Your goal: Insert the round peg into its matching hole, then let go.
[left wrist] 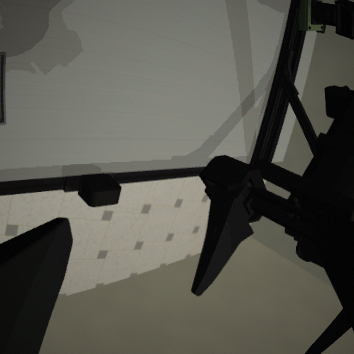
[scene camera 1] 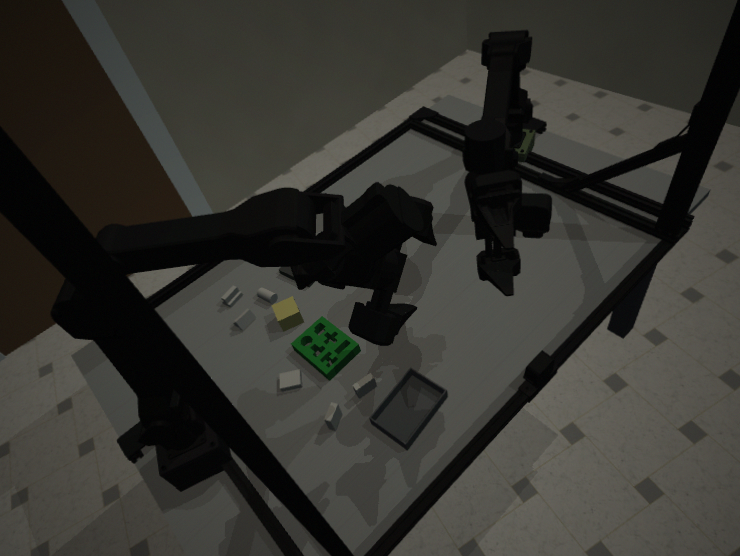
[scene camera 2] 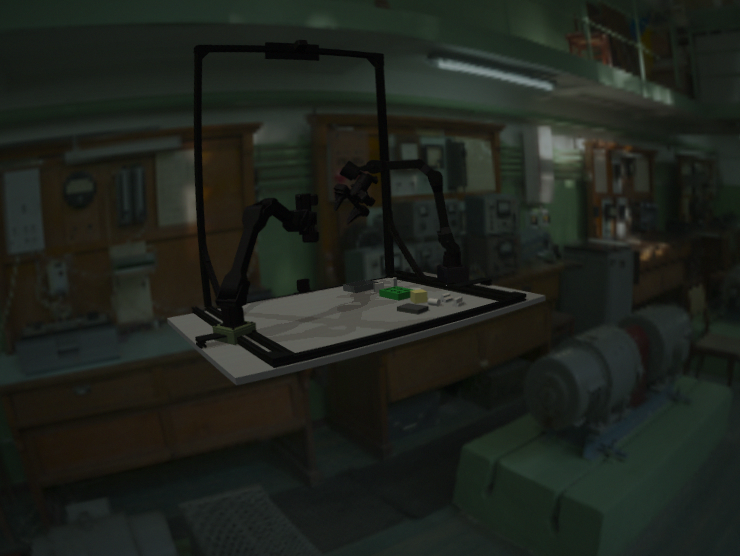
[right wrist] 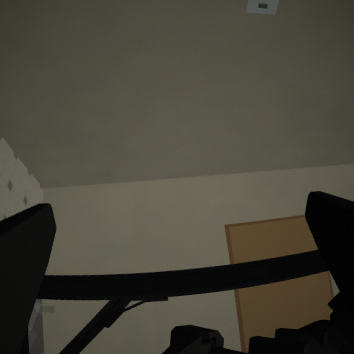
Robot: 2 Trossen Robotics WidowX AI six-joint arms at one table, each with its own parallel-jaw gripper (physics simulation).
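Observation:
The round peg [scene camera 1: 267,294] [scene camera 2: 434,301], a pale short cylinder, lies on its side on the table, beyond the yellow block in scene camera 1. The green board [scene camera 1: 314,364] [scene camera 2: 385,295] lies flat. Its left side in scene camera 1 has two roundish dark holes; I cannot tell for certain which is the round one. My left gripper [scene camera 1: 424,275] [scene camera 2: 343,213] is open and empty, high above the table and apart from peg and board. My right gripper [scene camera 1: 508,269] [scene camera 2: 309,218] [right wrist: 182,211] is open and empty, farther right in scene camera 1. The peg does not show in the wrist views.
A yellow block [scene camera 1: 287,312] [scene camera 2: 418,295] stands between peg and board. Pale pieces [scene camera 1: 231,295] [scene camera 1: 244,319] [scene camera 1: 290,379] [scene camera 1: 364,385] [scene camera 1: 332,415] lie around the board. A grey tray [scene camera 1: 388,434] is near the front edge. A flat dark box [scene camera 2: 412,308] lies near the yellow block.

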